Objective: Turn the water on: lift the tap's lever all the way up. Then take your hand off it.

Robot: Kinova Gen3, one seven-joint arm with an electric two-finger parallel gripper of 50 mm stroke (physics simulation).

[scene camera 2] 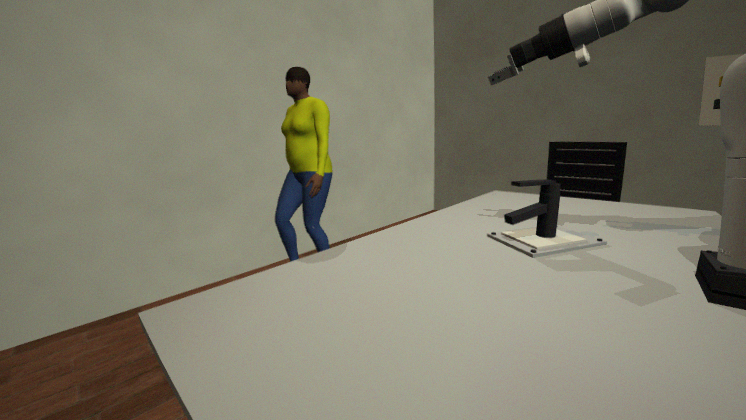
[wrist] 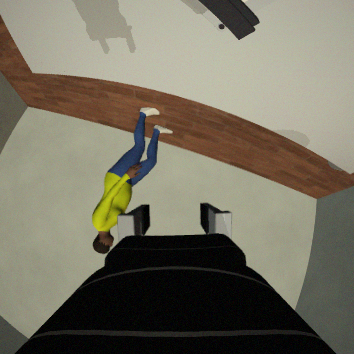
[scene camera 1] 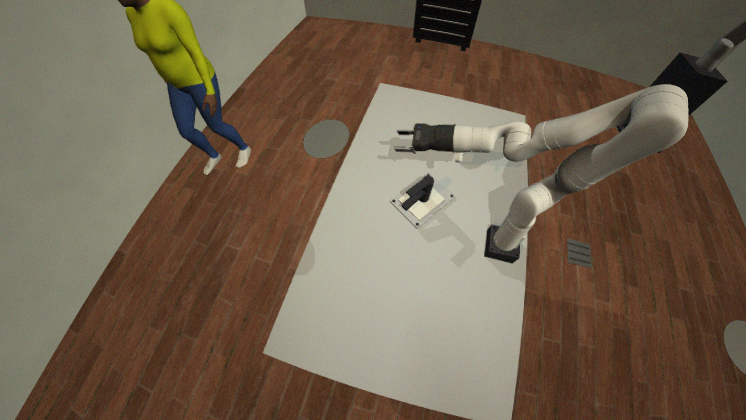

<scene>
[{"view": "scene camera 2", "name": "my gripper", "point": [493, 78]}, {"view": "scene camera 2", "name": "black tap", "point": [546, 235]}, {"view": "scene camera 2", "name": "pale base plate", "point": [591, 241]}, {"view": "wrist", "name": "my gripper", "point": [174, 214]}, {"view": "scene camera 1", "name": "my gripper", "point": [396, 140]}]
</scene>
